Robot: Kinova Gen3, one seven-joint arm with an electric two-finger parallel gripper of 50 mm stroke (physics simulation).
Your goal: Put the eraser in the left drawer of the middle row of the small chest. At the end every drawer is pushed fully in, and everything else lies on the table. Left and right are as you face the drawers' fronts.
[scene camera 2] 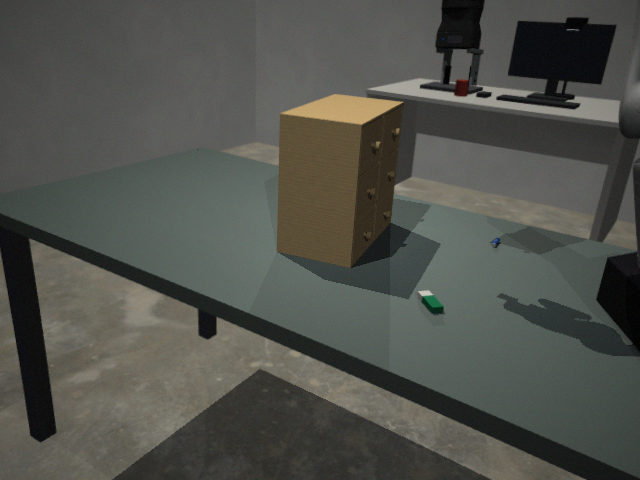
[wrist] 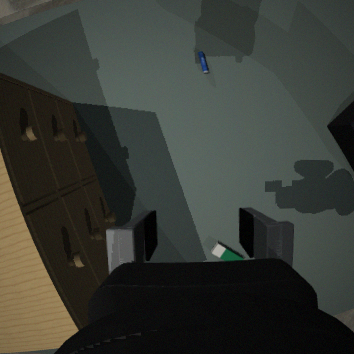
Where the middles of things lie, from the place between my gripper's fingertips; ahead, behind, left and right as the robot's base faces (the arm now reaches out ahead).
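Small wooden chest (scene camera 2: pixel 319 143): my hand 24 cm short of it, 2 cm to the left of it, 23 cm above it.
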